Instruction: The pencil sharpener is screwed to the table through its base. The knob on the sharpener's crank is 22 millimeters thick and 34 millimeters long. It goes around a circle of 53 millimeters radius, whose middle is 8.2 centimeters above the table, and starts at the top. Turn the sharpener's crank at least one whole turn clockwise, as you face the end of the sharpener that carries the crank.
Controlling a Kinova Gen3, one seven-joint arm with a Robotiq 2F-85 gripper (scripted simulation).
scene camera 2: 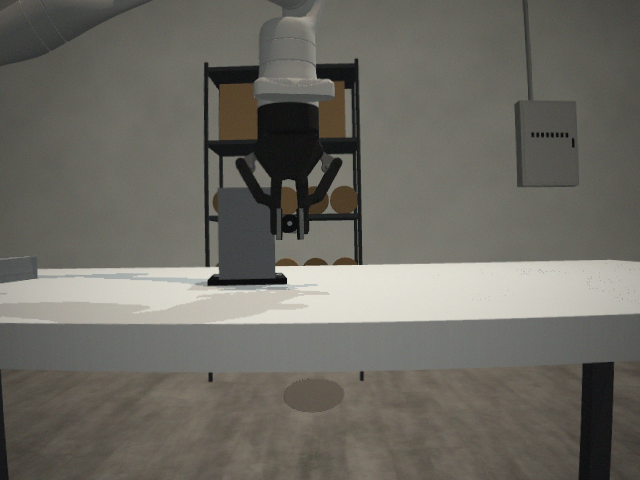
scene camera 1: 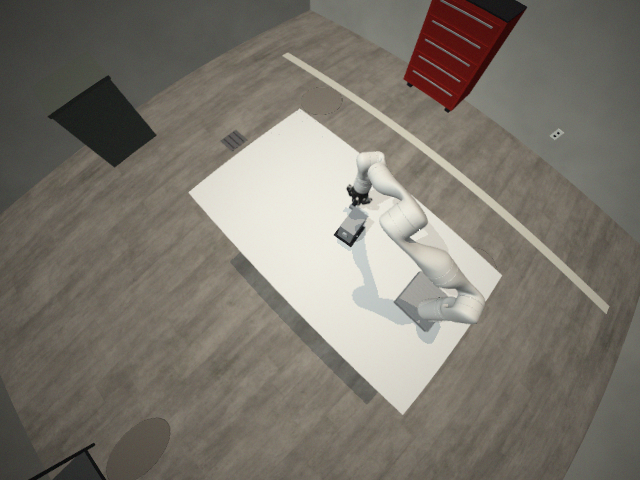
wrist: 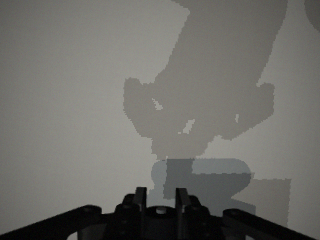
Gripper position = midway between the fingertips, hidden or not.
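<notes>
Scene camera 2: my gripper [scene camera 2: 289, 239] in sight. Wrist view: same gripper [wrist: 160, 201] visible.
</notes>
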